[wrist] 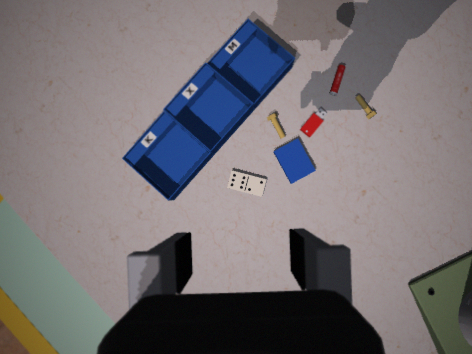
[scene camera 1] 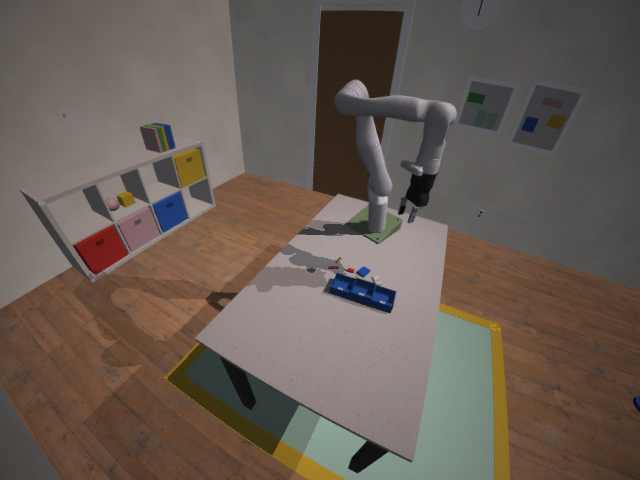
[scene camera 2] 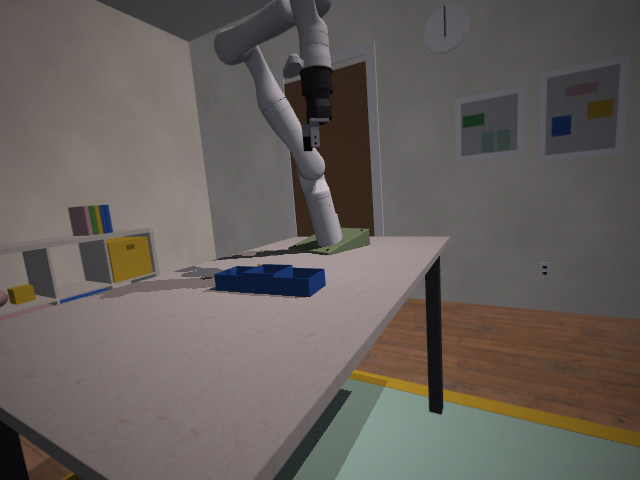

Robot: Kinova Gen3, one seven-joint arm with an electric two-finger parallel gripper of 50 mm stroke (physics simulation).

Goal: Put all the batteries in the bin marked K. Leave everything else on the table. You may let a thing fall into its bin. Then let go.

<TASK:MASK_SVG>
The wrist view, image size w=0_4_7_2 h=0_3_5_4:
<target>my gripper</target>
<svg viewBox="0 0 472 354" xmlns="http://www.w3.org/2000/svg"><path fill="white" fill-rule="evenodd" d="M382 339L374 327L352 305L350 248L345 245L329 245L306 229L297 228L289 229L290 268L302 289L297 291L181 294L193 274L191 232L175 233L148 251L134 251L127 256L129 311L105 334L98 346L97 354L385 354Z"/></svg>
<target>blue three-compartment tray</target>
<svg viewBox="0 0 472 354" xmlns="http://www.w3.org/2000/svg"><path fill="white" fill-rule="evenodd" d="M249 19L242 24L208 63L204 63L163 109L163 113L122 158L168 201L175 200L292 69L295 57Z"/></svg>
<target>blue block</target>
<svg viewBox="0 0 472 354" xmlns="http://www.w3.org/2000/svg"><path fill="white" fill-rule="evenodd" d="M299 139L274 151L290 184L316 171Z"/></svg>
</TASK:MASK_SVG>
